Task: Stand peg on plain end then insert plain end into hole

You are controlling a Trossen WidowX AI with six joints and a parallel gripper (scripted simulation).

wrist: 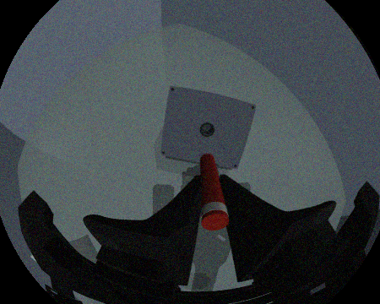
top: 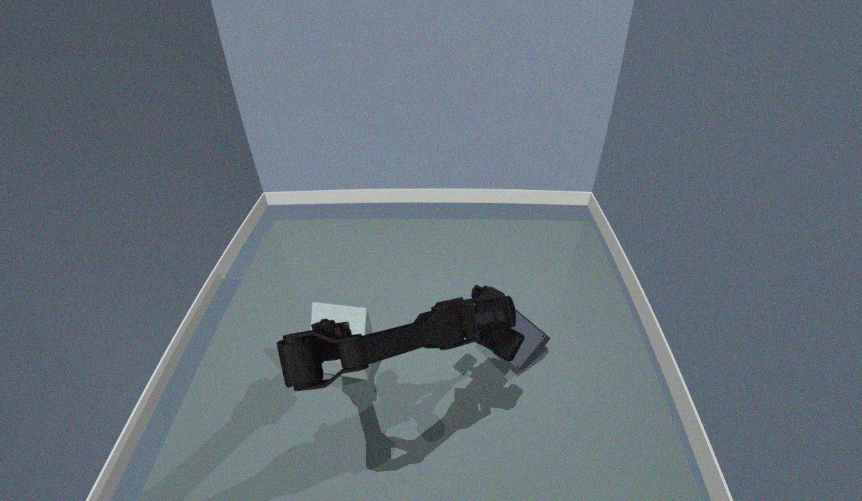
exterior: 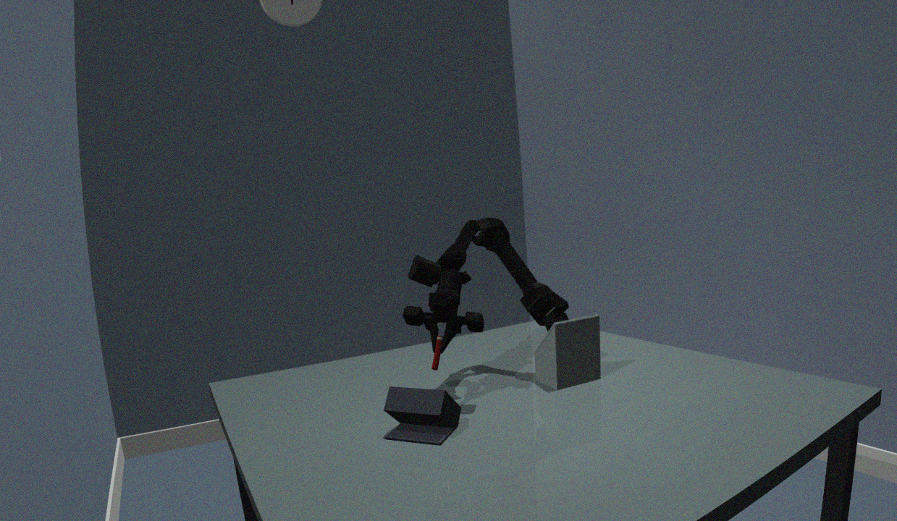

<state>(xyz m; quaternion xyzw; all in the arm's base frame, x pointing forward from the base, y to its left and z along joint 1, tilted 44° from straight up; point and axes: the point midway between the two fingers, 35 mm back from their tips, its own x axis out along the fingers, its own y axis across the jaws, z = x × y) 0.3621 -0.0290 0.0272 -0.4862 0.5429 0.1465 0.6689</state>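
My gripper tip is 8 cm short of the panel, 6 cm to the right of it and 10 cm above it. Also, from my gripper tip: peg 1 cm behind, 1 cm to the right, 1 cm above.
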